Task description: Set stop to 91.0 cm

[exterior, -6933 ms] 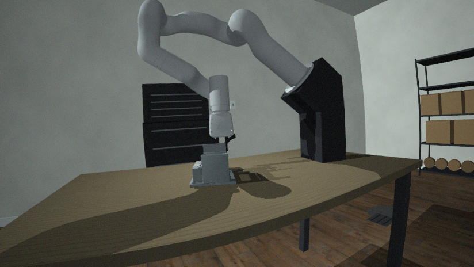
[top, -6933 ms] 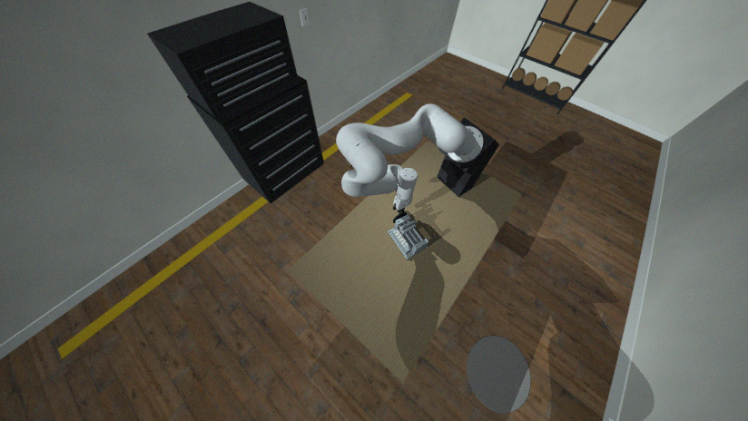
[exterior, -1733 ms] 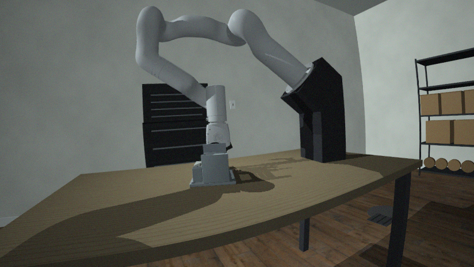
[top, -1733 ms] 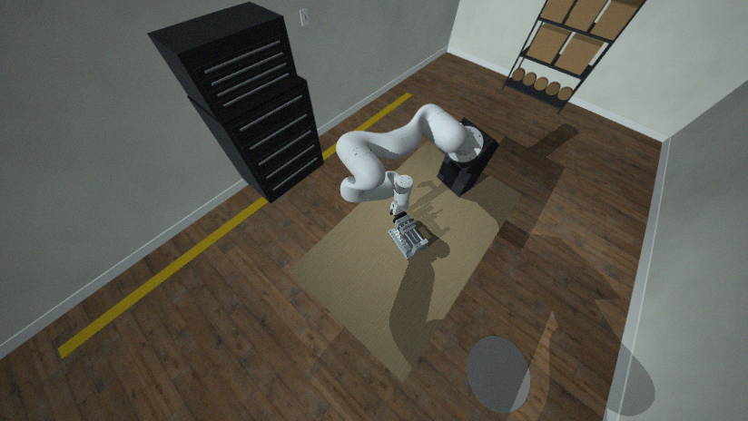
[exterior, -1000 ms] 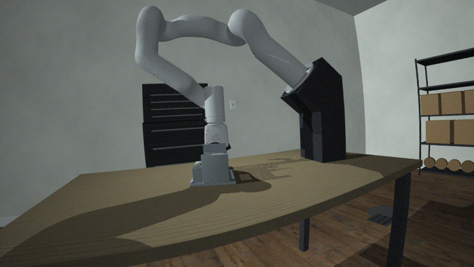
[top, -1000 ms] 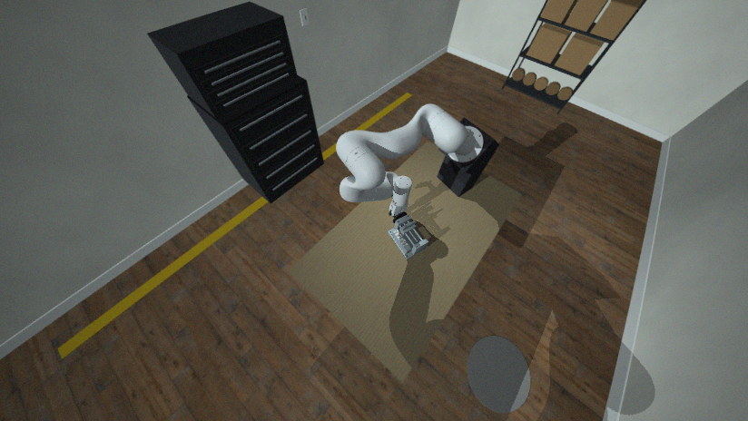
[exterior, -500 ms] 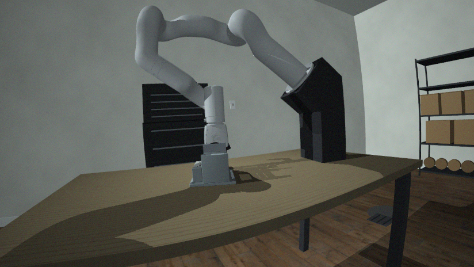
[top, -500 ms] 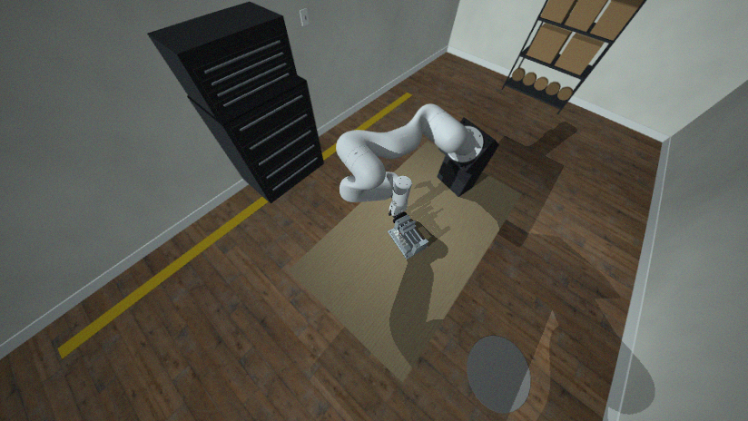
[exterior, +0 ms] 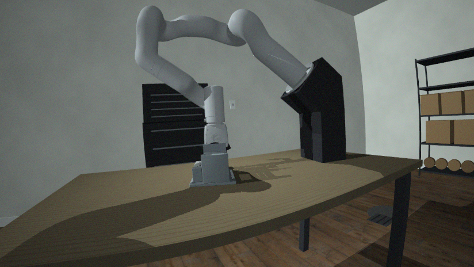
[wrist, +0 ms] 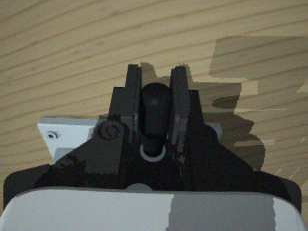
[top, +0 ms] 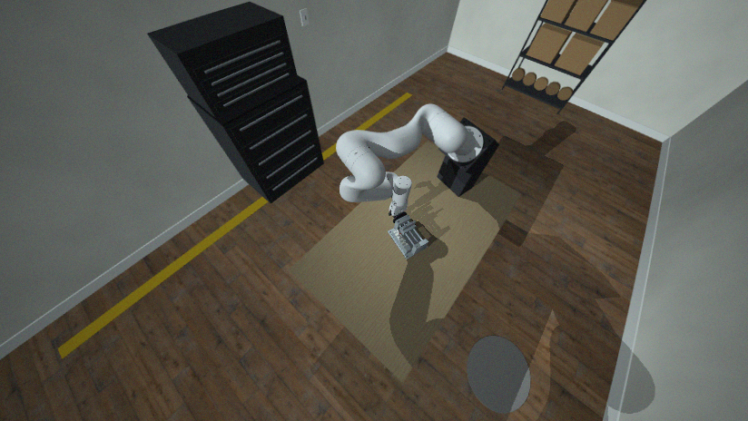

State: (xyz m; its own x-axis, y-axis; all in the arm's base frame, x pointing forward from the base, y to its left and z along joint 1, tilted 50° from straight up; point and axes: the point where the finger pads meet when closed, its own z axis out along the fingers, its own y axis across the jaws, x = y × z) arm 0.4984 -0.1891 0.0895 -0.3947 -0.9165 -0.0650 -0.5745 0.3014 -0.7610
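Now: the black crank knob 1 cm ahead of my hand and 1 cm to the left of it.
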